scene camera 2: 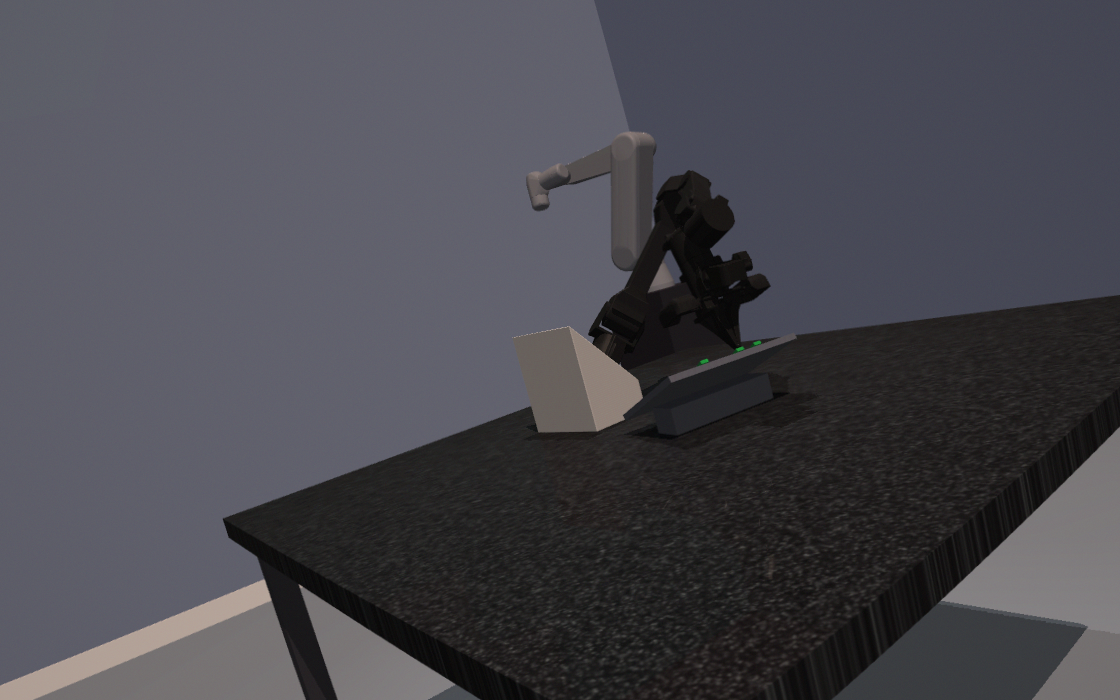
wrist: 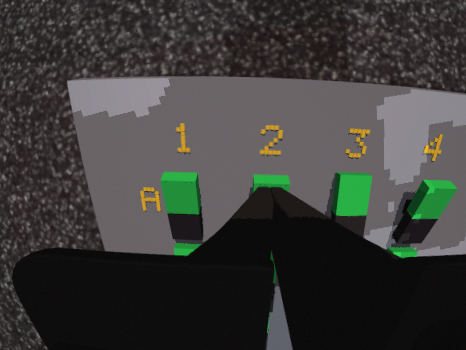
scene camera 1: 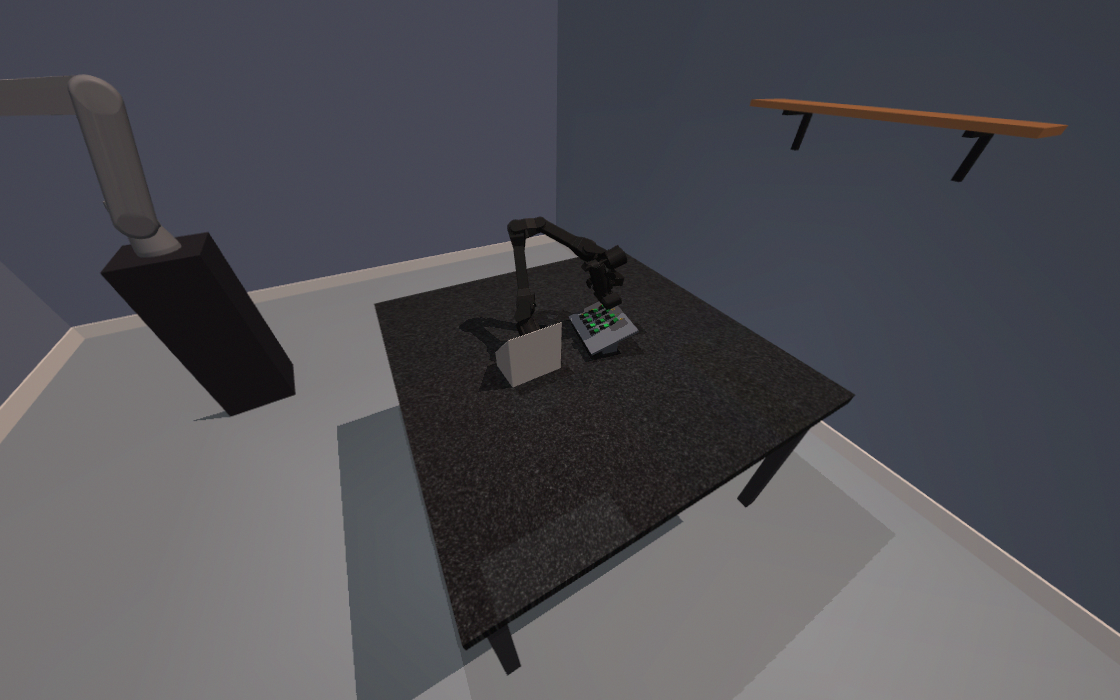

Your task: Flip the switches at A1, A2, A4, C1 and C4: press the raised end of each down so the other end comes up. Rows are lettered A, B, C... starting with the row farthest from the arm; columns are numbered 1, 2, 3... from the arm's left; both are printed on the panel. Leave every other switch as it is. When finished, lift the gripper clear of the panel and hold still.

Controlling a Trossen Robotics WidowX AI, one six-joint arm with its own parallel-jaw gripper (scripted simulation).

Labels:
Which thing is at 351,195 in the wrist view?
A switch.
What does my gripper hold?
Nothing.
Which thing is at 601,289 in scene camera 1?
My gripper.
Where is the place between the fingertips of my gripper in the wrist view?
268,198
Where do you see a switch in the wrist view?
At 181,190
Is my gripper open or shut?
Shut.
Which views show my gripper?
Scene camera 2, the wrist view and scene camera 1: all of them.

